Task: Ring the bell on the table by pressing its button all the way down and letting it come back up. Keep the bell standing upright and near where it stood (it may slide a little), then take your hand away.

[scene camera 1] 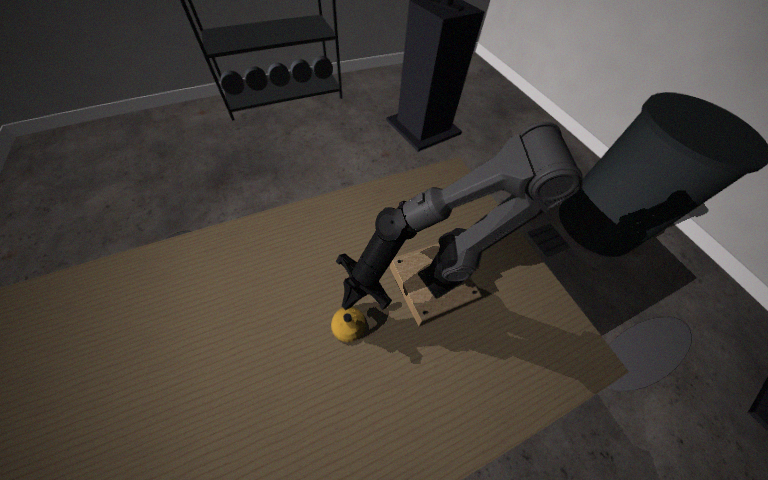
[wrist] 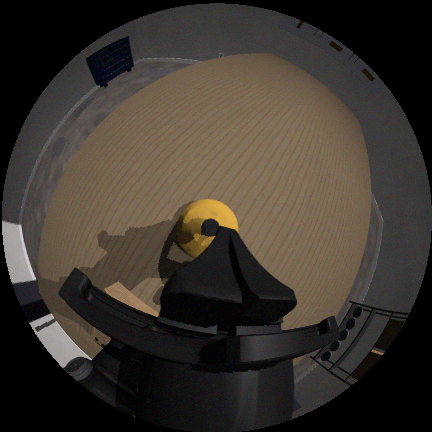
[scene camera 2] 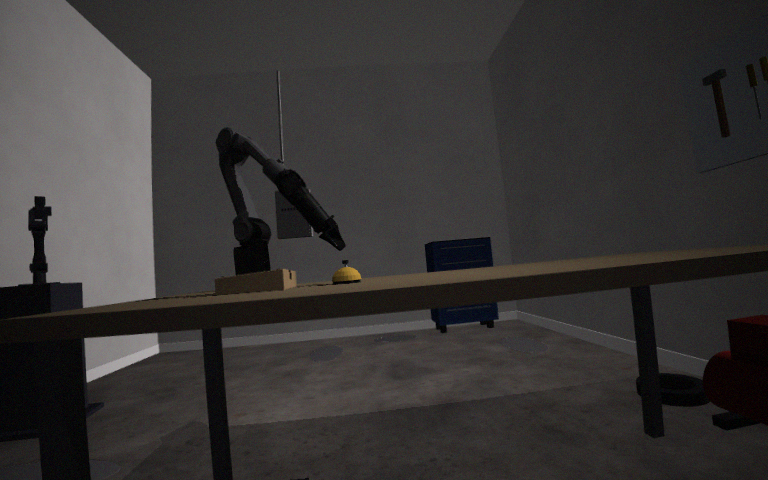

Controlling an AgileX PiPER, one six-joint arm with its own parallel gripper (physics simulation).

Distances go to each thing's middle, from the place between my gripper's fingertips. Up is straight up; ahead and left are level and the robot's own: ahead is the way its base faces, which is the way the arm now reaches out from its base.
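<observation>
Yellow dome bell [scene camera 1: 350,331] visible to me: 70 mm below my hand, 10 mm ahead of it and 10 mm to the left of it.
</observation>
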